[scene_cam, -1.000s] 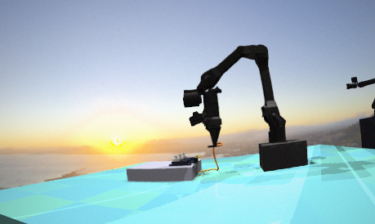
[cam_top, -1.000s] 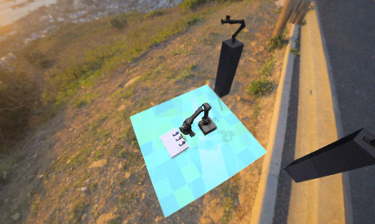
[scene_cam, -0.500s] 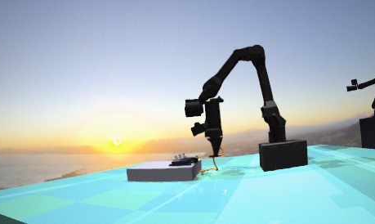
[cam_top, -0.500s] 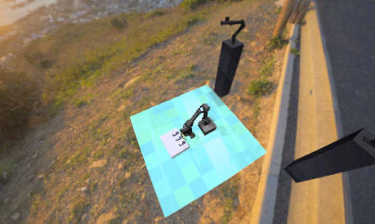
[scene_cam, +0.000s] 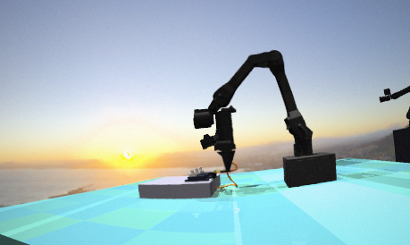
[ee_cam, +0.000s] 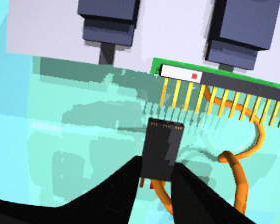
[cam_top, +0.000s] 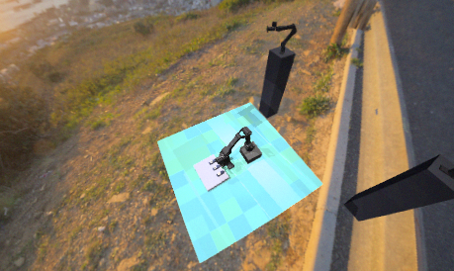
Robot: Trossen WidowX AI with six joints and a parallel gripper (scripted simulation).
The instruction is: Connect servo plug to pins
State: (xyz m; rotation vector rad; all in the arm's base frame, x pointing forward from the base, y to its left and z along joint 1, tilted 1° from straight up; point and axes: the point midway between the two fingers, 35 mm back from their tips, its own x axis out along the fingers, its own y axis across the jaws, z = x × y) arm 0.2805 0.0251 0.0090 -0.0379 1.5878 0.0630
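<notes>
Now: the servo 100 mm ahead of my gripper tip, 30 mm to the right of it and 20 mm below it. The rest, counted from my gripper tip: grey printed holder: 210 mm ahead, 50 mm below, 20 mm to the right.
</notes>
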